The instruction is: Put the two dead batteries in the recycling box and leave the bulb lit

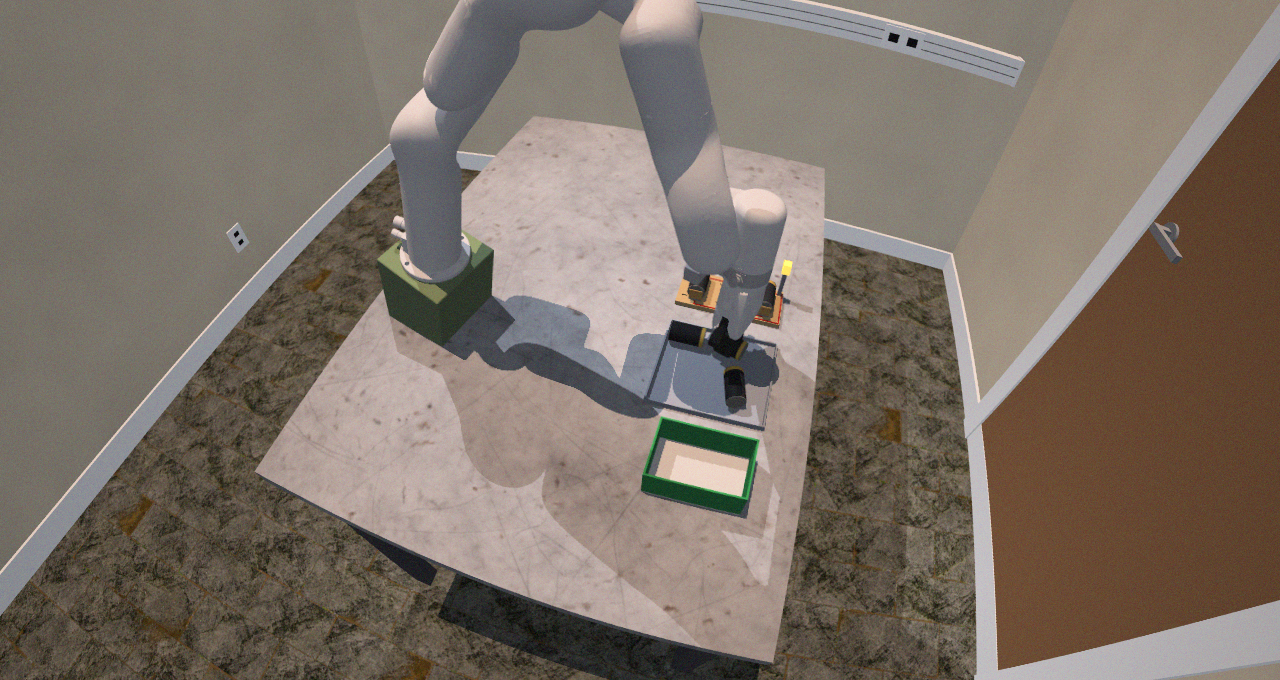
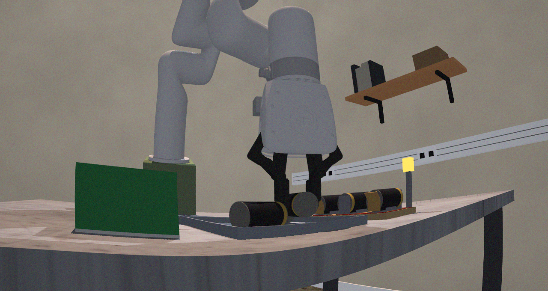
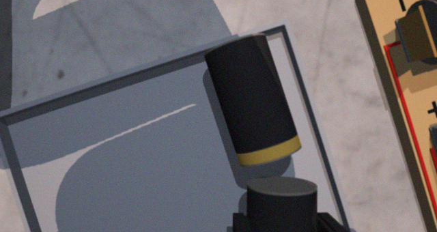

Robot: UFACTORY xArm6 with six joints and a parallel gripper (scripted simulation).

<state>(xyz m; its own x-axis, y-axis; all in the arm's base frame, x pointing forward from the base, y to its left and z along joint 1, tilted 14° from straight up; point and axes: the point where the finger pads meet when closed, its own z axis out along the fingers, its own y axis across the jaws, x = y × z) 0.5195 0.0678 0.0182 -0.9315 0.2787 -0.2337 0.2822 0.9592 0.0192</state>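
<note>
Right now the green recycling box is 10 mm ahead of my hand, 240 mm to the right of it and 30 mm below it. Round my hand: grey tray: 10 mm behind, 50 mm to the right, 40 mm below.
</note>
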